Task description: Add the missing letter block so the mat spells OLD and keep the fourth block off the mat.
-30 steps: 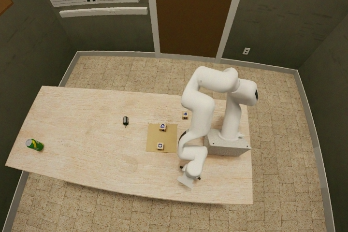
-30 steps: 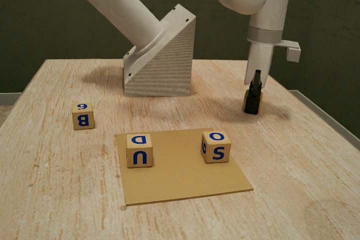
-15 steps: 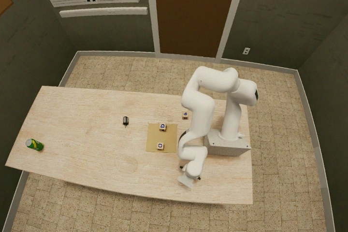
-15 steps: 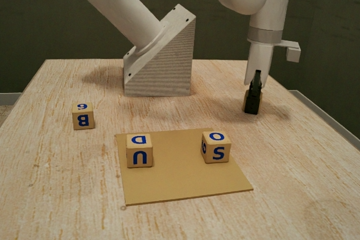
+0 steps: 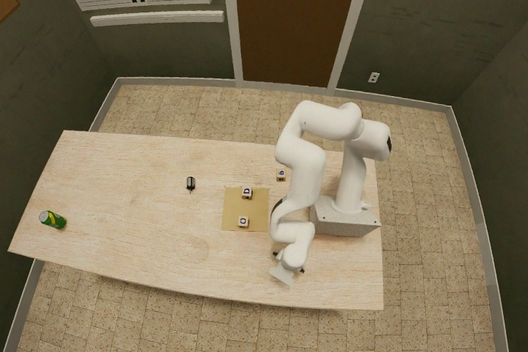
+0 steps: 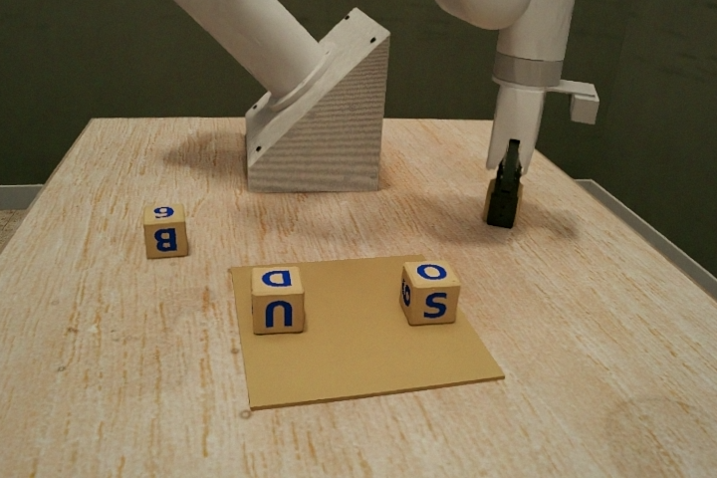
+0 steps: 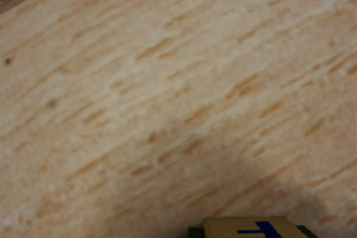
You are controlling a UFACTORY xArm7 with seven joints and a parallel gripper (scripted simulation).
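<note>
The tan mat is 20 cm ahead of my hand, 22 cm to the right of it and 2 cm below it. Also, from my hand: green can (110 cm ahead, 2 cm to the right, 4 cm above); small black object (47 cm ahead, 29 cm to the right).
</note>
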